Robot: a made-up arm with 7 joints.
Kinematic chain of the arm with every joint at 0, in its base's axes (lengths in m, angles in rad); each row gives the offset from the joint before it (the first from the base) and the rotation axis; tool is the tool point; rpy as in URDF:
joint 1: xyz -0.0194 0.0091 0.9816 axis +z
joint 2: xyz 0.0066 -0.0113 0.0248 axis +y
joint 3: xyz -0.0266 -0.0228 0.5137 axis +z
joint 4: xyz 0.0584 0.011 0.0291 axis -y
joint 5: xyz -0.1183 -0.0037 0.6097 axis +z
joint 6: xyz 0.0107 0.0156 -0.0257 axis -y
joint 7: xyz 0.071 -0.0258 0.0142 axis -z
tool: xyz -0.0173 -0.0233 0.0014 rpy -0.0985 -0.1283 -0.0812
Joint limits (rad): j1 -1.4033..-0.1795 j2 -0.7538..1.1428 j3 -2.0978..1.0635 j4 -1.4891..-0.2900 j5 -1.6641..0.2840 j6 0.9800..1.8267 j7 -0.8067..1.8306
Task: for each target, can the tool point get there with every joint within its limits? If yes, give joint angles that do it. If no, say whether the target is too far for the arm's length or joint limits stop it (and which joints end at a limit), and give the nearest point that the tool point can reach.
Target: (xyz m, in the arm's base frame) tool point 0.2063 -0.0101 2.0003
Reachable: yes | joints -1.1352 -0.4925 0.3790 -1.3194 -0.6584 1.5268 0.7071
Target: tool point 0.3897 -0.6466 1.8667
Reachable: yes | joints -1.0052 0.4208 0.1043 -0.7133 -0.0642 1.5555 0.6360
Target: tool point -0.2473 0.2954 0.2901
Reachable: no: joint limits stop it (at a limit: joint 1, joint 2, joint 3, joint 4, joint 6, joint 7) | nearest point -0.7685 0.6324 1.2188 | short by 1.117 m
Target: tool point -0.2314 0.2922 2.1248
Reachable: yes | joints -0.8711 -0.5058 0.1785 -0.4953 -1.1458 1.4403 1.4941
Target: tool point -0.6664 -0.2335 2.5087
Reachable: no: too far | nearest point -0.4976 -0.1606 2.1254 | short by 0.425 m
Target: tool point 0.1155 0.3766 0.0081
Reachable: no: joint limits stop it (at a limit: joint 1, joint 2, joint 4, joint 5, joint 6, joint 7) | nearest point 0.8804 0.0989 0.7177 | short by 1.080 m
